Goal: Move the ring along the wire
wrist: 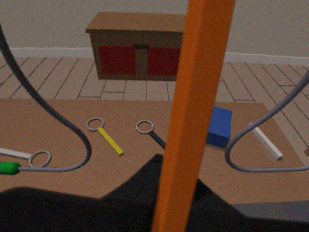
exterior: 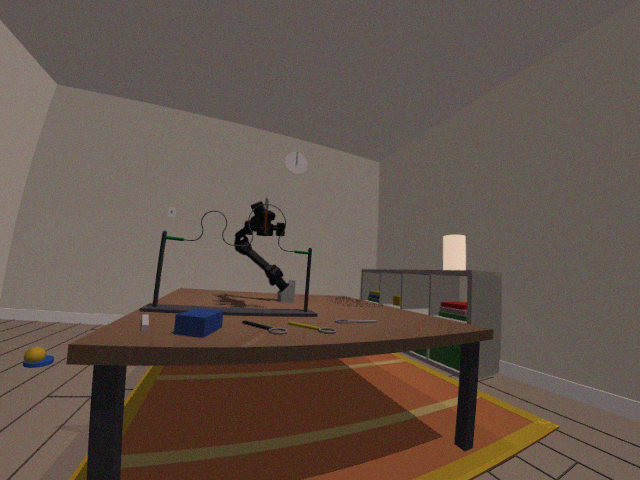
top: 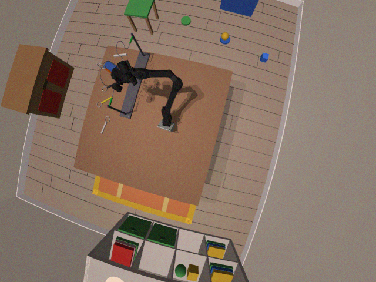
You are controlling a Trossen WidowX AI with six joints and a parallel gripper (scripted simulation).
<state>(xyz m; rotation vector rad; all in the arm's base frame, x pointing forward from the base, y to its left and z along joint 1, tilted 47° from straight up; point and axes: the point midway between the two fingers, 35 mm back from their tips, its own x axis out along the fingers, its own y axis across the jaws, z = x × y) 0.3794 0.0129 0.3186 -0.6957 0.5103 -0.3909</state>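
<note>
Right now the ring with orange handle is 90 mm above my gripper tip, 10 mm to the right of it and 10 mm ahead of it. The rest, counted from my gripper tip: black-handled ring 330 mm below, 290 mm ahead, 30 mm to the right; yellow-handled ring 330 mm below, 310 mm ahead, 130 mm to the left; blue box 310 mm below, 300 mm ahead, 220 mm to the right.
</note>
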